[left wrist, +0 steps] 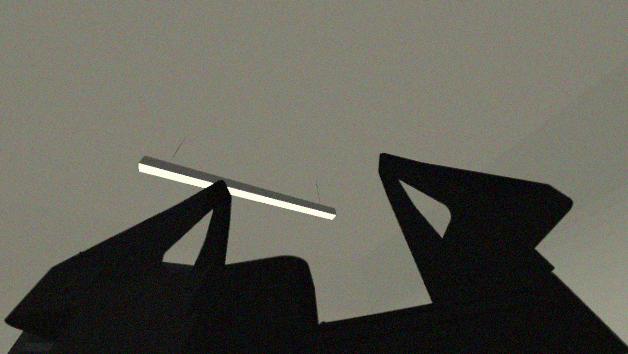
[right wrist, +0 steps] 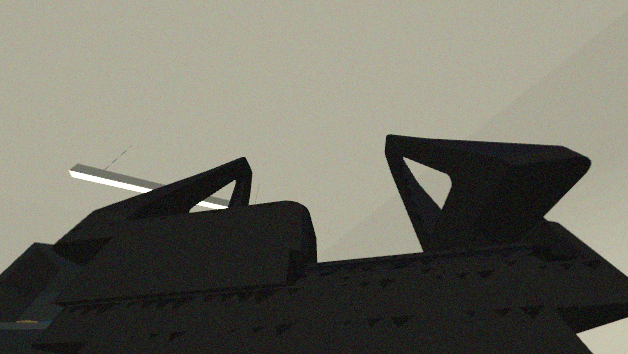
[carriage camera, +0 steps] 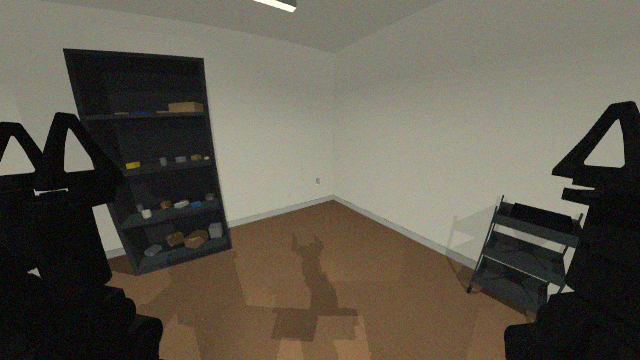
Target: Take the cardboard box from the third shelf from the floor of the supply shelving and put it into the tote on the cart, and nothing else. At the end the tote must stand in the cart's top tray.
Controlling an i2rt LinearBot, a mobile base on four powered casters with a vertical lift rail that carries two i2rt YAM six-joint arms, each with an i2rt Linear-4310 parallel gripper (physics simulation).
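Frame: origin at the left arm's base, x back, y right, z up, level; millimetres.
Where they show: left gripper, between the fingertips: [left wrist: 303, 175] [carriage camera: 36, 117]; right gripper, between the fingertips: [right wrist: 315, 154].
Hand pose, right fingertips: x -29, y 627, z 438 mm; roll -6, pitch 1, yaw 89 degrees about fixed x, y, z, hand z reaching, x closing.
After its pixels a point has its place.
The dark supply shelving [carriage camera: 135, 54] @[x -1177, y -1157, z 1039 mm] stands at the left in the carriage camera. On its third shelf [carriage camera: 170, 169] @[x -1235, y -1073, z 113 mm] from the floor, a small brown box [carriage camera: 196, 157] @[x -1544, y -1032, z 167 mm], apparently the cardboard box, sits near the right end beside grey and yellow items. The black tote [carriage camera: 542, 217] @[x -849, y 1821, z -147 mm] stands in the top tray of the cart [carriage camera: 537, 231] @[x -707, y 1602, z -161 mm] at the right. My left gripper [carriage camera: 37, 120] @[x -31, y -3, z 434 mm] [left wrist: 303, 175] @[x -31, y -3, z 434 mm] is open and empty, raised in front of the shelving's left side, far from the box. My right gripper [right wrist: 315, 154] @[x -29, y 627, z 438 mm] is open and empty; part of it shows at the right edge of the carriage camera.
A larger cardboard box [carriage camera: 185, 107] @[x -1449, y -990, z 649 mm] lies on the fourth shelf. Brown boxes [carriage camera: 196, 239] @[x -1353, y -1095, z -686 mm] and a grey one [carriage camera: 215, 230] @[x -1541, y -982, z -682 mm] stand on the bottom shelf; small items, one blue [carriage camera: 196, 204] @[x -1393, y -1019, z -290 mm], on the second. Walls meet in a corner between shelving and cart. A ceiling lamp [left wrist: 280, 201] @[x -963, y -251, z 1226 mm] hangs overhead.
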